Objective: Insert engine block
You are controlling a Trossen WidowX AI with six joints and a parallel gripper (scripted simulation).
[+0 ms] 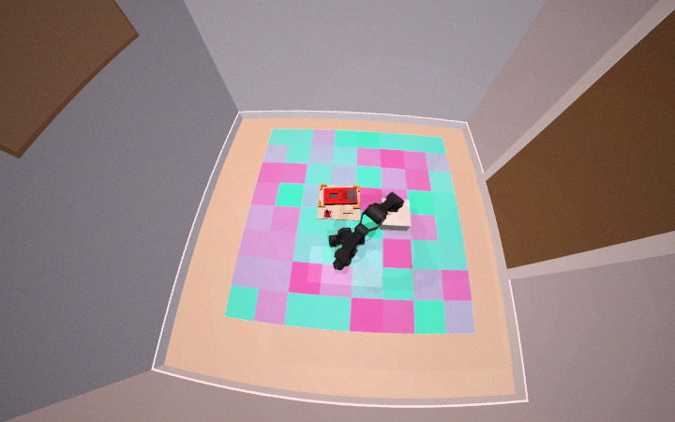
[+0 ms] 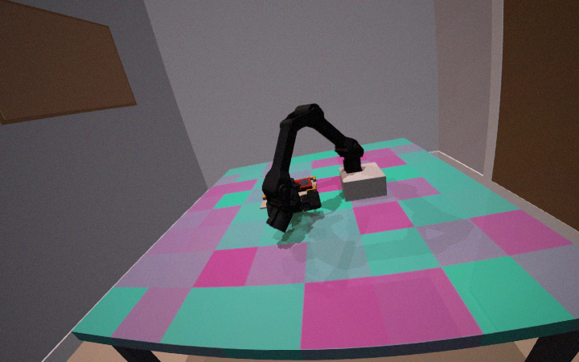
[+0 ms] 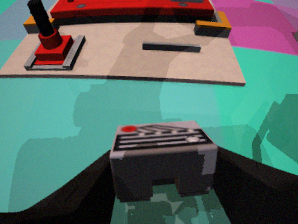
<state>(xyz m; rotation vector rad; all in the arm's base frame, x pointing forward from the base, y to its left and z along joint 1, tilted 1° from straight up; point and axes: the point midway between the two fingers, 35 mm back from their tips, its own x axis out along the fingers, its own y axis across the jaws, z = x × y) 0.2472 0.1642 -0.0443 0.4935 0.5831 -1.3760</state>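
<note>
My gripper tip is now 10 mm to the right of the engine block.
</note>
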